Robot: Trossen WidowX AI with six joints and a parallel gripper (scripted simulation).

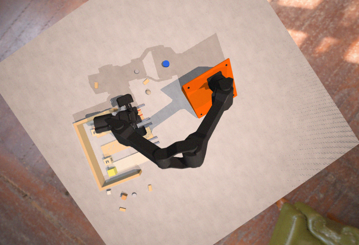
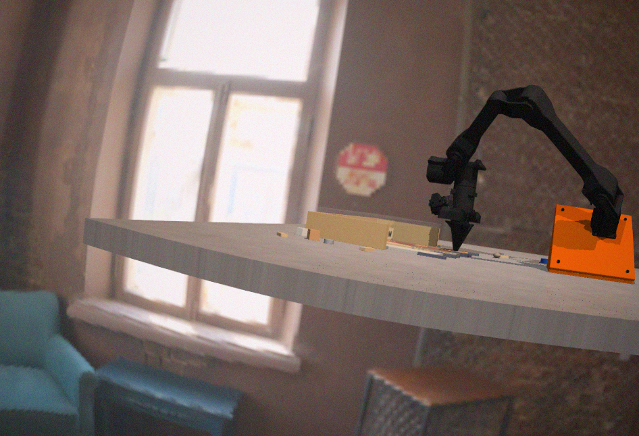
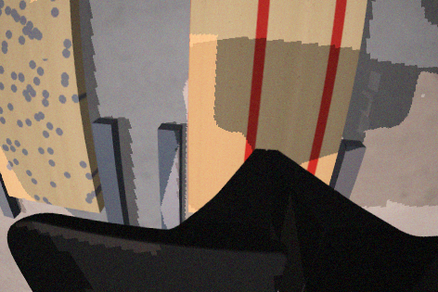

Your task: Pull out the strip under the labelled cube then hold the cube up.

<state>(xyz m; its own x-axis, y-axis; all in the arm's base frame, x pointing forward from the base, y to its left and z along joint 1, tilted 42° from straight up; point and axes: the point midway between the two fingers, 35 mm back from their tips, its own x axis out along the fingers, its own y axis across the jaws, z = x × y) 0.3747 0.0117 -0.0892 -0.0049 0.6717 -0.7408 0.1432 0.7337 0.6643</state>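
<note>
Now: gripper tip 100 mm short of the speckled strip and 80 mm to the right of it. Round my gripper tip: blue disc 240 mm behind, 140 mm to the right.
</note>
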